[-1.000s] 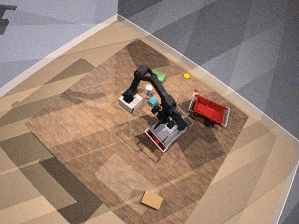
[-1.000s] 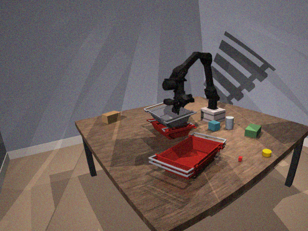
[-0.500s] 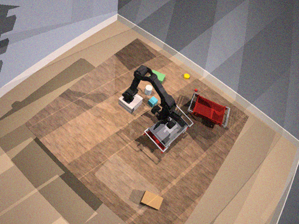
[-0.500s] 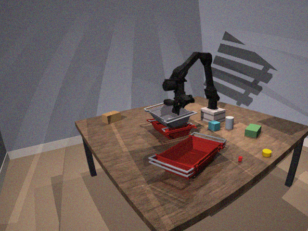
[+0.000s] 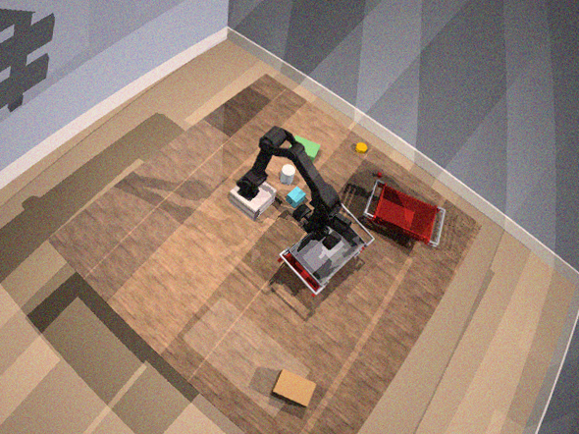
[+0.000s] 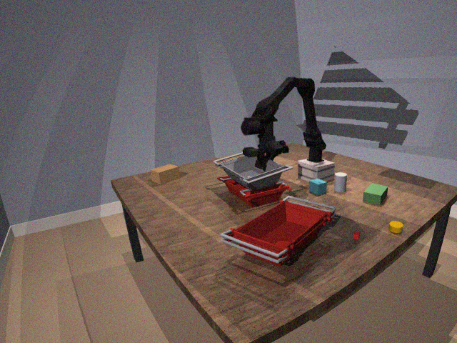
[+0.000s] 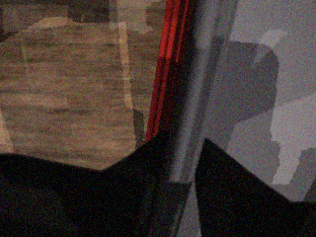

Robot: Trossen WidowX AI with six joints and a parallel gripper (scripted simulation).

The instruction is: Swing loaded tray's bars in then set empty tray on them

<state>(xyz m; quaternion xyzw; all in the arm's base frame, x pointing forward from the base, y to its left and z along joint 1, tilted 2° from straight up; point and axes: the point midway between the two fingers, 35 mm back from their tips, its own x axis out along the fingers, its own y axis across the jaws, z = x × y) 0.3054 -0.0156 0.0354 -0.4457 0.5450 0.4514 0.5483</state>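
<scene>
Now: the grey tray 70 mm ahead of my gripper tip, 20 mm above it and 10 mm to the right of it. From my gripper tip the other things lie so: teal cube (160 mm behind, 150 mm to the left, 70 mm below); green block (390 mm to the left, 270 mm behind, 70 mm below); grey cylinder (250 mm behind, 210 mm to the left, 60 mm below).
</scene>
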